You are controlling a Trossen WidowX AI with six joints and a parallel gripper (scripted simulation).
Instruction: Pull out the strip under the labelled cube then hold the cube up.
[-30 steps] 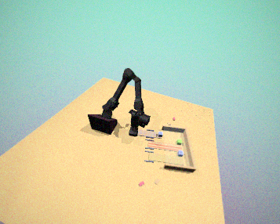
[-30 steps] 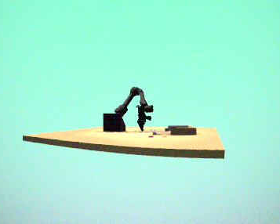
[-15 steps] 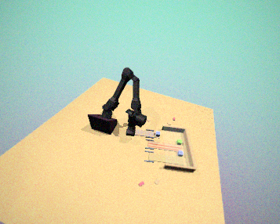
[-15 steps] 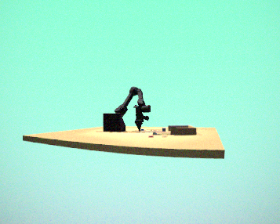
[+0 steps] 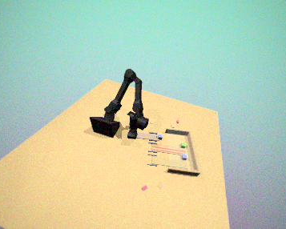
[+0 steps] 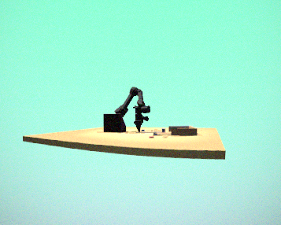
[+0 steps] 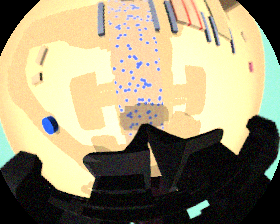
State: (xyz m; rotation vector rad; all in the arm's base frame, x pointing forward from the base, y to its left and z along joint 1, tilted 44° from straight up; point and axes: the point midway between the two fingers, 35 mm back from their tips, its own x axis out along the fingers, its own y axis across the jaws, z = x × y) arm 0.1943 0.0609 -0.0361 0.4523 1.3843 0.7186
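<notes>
Now: gripper tip 90 mm short of the pale speckled strip and 20 mm to the right of it.
</notes>
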